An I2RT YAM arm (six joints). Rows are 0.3 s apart.
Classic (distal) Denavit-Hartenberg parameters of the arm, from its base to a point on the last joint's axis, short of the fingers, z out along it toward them. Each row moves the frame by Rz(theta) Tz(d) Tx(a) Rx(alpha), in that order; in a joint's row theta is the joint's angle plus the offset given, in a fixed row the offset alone. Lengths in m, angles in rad.
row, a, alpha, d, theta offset
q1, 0.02, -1.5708, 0.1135, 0
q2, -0.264, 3.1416, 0, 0
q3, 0.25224, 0, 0, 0.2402
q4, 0.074, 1.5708, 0, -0.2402
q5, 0, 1.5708, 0, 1.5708
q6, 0, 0, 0.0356, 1.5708
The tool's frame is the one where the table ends.
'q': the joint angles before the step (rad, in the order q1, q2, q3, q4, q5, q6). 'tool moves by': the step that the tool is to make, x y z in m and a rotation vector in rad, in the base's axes. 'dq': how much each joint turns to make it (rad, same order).
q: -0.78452, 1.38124, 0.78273, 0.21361, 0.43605, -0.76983
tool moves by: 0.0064, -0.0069, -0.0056, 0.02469, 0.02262, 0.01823
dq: -0.00325, 0.04682, 0.02744, -0.01088, -0.02034, -0.00773
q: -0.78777, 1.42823, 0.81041, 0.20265, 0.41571, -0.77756
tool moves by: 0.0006, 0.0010, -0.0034, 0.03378, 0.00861, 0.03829
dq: -0.00090, 0.00253, 0.00107, -0.02847, -0.04300, -0.00026
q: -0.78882, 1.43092, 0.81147, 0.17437, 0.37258, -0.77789
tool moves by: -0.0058, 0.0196, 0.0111, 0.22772, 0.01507, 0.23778
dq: 0.00003, -0.07996, 0.05497, -0.31023, -0.28052, 0.00846
